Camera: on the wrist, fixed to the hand. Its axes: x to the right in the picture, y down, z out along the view.
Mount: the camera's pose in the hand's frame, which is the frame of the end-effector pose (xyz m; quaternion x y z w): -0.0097 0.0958 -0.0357 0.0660 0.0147 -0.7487 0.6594
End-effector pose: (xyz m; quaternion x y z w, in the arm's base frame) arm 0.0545 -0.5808 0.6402 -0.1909 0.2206 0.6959 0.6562
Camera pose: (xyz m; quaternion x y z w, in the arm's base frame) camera -0.0413 -0.6127 0.6214 -0.2580 0.0581 -0.0498 0.9631
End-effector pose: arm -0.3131 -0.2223 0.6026 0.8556 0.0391 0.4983 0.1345
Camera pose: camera -0.3552 -0.3095 0.6369 0.5365 0.7013 0.2379 0.4047
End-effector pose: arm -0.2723 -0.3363 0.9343 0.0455 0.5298 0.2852 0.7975
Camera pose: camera -0.3450 -0.2696 0.9626 -0.3182 0.4140 -0.4433 0.7286
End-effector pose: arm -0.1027 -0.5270 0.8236 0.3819 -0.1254 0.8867 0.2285
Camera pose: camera -0.1670 -0.5986 0.7877 0.3478 0.2651 0.4275 0.7912
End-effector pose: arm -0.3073 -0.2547 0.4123 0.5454 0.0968 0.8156 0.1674
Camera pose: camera -0.3529 -0.3461 0.4228 0.2862 0.5285 0.4141 0.6836
